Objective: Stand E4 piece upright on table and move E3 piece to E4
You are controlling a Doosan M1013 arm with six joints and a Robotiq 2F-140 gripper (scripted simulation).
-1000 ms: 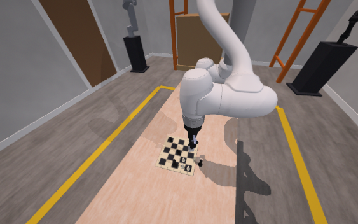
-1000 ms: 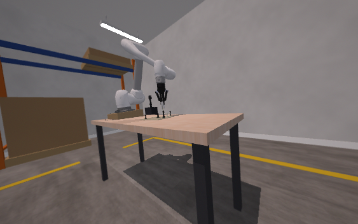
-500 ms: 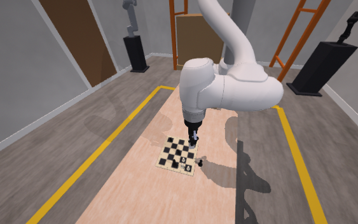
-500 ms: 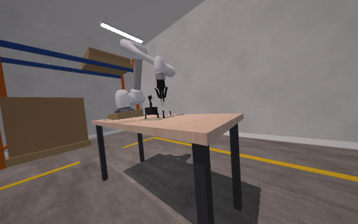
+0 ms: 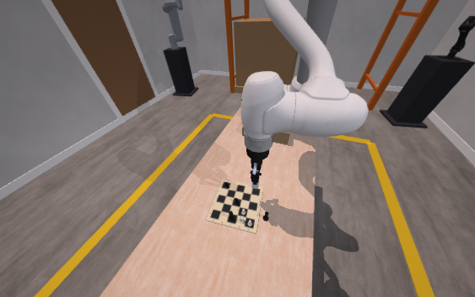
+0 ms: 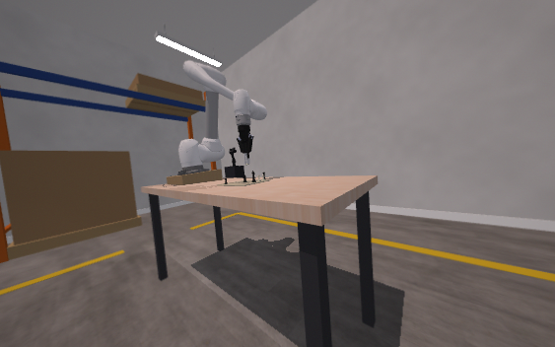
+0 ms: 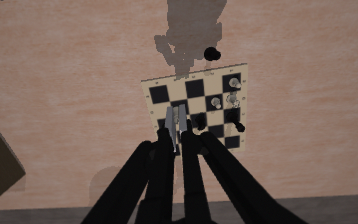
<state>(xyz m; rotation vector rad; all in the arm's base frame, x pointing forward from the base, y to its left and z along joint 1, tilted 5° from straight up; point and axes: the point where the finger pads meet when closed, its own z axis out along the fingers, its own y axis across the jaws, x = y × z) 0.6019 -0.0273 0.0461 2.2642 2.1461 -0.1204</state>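
My gripper is now 140 mm above the chessboard, 80 mm to the left of it and 30 mm short of it. Also, from my hand: pale piece (120 mm below, 110 mm ahead, 40 mm to the right).
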